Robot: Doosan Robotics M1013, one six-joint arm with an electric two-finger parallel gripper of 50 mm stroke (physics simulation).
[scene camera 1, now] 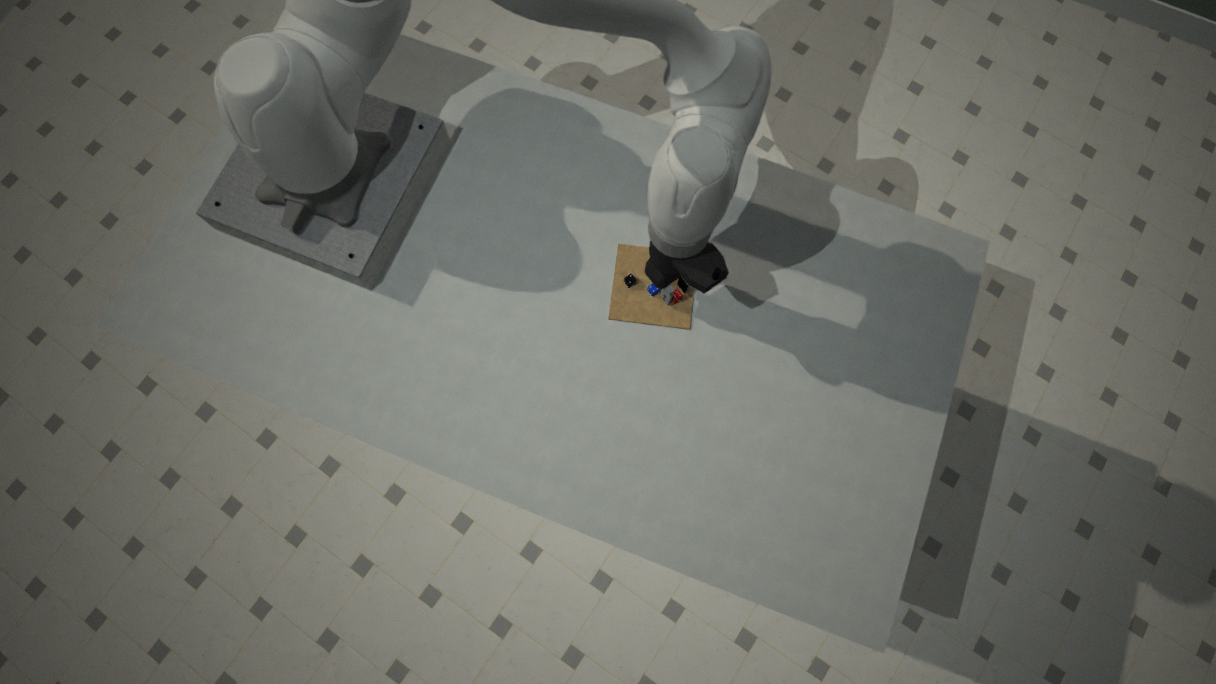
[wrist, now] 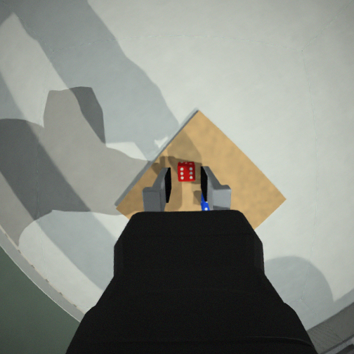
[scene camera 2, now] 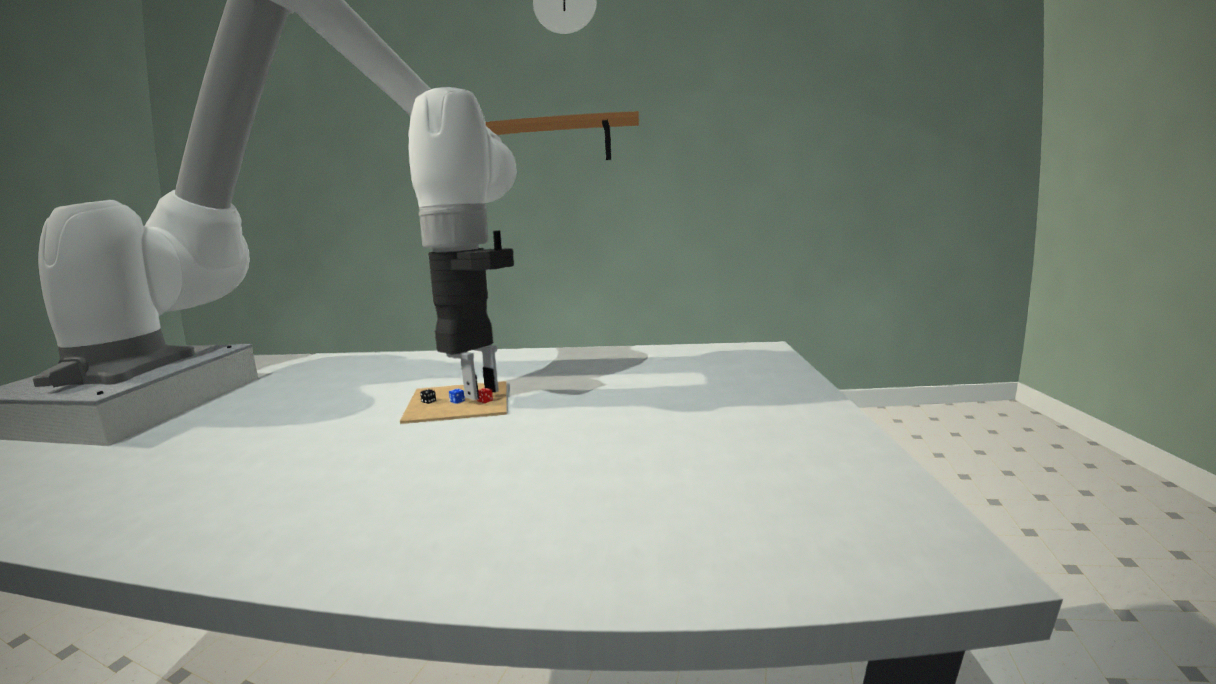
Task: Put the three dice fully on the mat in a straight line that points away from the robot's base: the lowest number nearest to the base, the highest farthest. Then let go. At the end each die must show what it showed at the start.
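Places are measured from the arm's base along level axes (x right, y ahead, z up), in millimetres.
Pixels of known places: gripper, between the fingertips: (scene camera 1: 674,293) (scene camera 2: 482,394); arm's base, origin of its link: (scene camera 1: 325,169) (scene camera 2: 119,369).
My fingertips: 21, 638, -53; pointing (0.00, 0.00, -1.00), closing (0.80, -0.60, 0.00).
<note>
Ahead of a thing's pixels: the offset from my fingertips to its top centre, as dx, dy, dz. Level surfaces: height alone.
The red die @(+4, +5, +8) (scene camera 1: 677,296) (scene camera 2: 485,395) (wrist: 186,172) rests on the tan mat @(-7, -38, -8) (scene camera 1: 637,313) (scene camera 2: 442,414) (wrist: 240,165), with six pips on top in the wrist view. My gripper (scene camera 1: 676,290) (scene camera 2: 480,393) (wrist: 185,177) is open, pointing down, with its fingers apart on either side of the red die. The blue die @(+3, -36, +8) (scene camera 1: 653,290) (scene camera 2: 456,395) (wrist: 205,204) is on the mat beside one finger, partly hidden in the wrist view. The black die @(+0, -79, +8) (scene camera 1: 630,280) (scene camera 2: 427,395) is on the mat, nearest the base. The three dice form a roughly straight row, red farthest from the base.
The robot's base plate (scene camera 1: 382,182) (scene camera 2: 51,408) stands on the left of the pale table @(dz -12) (scene camera 1: 510,408) (scene camera 2: 595,510). The arm's shadows fall across the table and part of the mat. A wooden shelf (scene camera 2: 561,123) is on the back wall.
</note>
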